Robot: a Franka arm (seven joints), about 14 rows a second.
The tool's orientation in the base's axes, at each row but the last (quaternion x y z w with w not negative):
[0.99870, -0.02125, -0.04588, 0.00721]
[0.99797, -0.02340, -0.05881, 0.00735]
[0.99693, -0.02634, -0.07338, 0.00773]
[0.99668, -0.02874, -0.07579, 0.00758]
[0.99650, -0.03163, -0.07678, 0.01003]
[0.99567, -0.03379, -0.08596, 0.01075]
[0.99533, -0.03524, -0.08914, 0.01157]
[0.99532, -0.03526, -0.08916, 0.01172]
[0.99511, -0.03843, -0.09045, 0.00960]
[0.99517, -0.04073, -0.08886, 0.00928]
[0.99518, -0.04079, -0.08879, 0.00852]
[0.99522, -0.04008, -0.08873, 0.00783]
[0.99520, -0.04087, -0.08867, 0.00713]
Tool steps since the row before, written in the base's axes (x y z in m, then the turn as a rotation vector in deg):
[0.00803, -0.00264, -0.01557, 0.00, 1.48, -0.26]
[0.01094, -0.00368, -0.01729, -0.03, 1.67, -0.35]
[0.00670, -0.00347, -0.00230, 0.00, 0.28, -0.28]
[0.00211, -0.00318, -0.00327, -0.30, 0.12, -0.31]
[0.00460, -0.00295, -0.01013, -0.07, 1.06, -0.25]
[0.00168, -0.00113, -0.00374, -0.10, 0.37, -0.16]
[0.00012, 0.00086, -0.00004, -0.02, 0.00, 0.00]
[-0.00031, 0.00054, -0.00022, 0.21, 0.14, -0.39]
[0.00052, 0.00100, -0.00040, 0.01, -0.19, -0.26]
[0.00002, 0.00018, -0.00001, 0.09, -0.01, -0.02]
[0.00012, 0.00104, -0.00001, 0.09, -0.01, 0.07]
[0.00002, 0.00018, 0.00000, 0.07, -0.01, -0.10]
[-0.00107, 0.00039, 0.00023, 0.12, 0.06, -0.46]
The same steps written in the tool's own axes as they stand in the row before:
[0.00952, 0.00205, 0.01480, -0.04, -1.48, 0.24]
[0.01305, 0.00287, 0.01592, -0.07, -1.67, 0.33]
[0.00714, 0.00308, 0.00133, 0.03, -0.28, 0.27]
[0.00276, 0.00299, 0.00295, -0.26, -0.11, 0.35]
[0.00627, 0.00241, 0.00935, -0.10, -1.06, 0.24]
[0.00237, 0.00092, 0.00341, -0.10, -0.37, 0.17]
[0.00006, -0.00087, 0.00000, -0.02, 0.00, 0.00]
[-0.00030, -0.00052, 0.00026, 0.26, -0.17, 0.34]
[0.00050, -0.00105, 0.00029, 0.07, 0.18, 0.26]
[0.00001, -0.00018, 0.00000, 0.09, 0.00, 0.00]
[0.00003, -0.00105, -0.00002, 0.08, 0.00, -0.08]
[0.00001, -0.00018, -0.00001, 0.09, 0.00, 0.09]
[-0.00112, -0.00030, -0.00004, 0.19, -0.08, 0.43]

